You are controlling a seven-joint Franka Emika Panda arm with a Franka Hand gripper.
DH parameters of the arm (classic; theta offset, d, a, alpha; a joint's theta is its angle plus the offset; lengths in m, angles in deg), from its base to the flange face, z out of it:
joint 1: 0 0.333 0 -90
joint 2: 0 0 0 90
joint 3: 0 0.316 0.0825 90
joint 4: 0 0 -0.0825 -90
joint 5: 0 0.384 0 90
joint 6: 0 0 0.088 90
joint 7: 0 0.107 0 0
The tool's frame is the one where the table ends.
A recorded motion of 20 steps. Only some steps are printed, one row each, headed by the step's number.
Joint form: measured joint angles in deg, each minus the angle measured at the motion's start. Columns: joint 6, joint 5, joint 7, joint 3, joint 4, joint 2, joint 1.
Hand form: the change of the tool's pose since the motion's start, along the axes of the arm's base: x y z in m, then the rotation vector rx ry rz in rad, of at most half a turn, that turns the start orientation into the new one. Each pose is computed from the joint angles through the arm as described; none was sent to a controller.
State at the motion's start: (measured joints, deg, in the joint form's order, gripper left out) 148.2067 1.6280 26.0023 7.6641 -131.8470 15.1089 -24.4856
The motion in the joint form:
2: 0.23 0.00 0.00 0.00 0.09 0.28 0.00
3: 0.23 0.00 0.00 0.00 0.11 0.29 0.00
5: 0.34 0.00 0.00 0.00 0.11 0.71 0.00
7: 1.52 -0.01 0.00 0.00 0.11 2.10 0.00
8: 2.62 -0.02 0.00 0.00 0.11 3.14 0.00
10: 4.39 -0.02 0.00 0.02 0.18 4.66 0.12
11: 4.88 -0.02 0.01 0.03 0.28 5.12 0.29
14: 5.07 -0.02 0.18 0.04 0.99 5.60 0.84
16: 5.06 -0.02 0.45 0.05 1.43 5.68 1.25
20: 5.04 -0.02 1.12 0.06 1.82 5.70 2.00
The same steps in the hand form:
2: 0.0005 -0.0001 -0.0016 0.0003 -0.0009 -0.0003
3: 0.0006 -0.0002 -0.0016 0.0003 -0.0010 -0.0003
5: 0.0002 0.0000 -0.0053 0.0027 0.0038 -0.0004
7: -0.0002 0.0004 -0.0162 0.0061 0.0064 -0.0013
8: -0.0002 0.0005 -0.0240 0.0075 0.0048 -0.0022
10: 0.0006 0.0018 -0.0348 0.0084 -0.0015 -0.0016
11: 0.0016 0.0033 -0.0376 0.0085 -0.0040 0.0008
14: 0.0070 0.0070 -0.0375 0.0075 -0.0112 0.0069
16: 0.0108 0.0099 -0.0355 0.0063 -0.0169 0.0092
20: 0.0152 0.0160 -0.0334 0.0054 -0.0222 0.0105

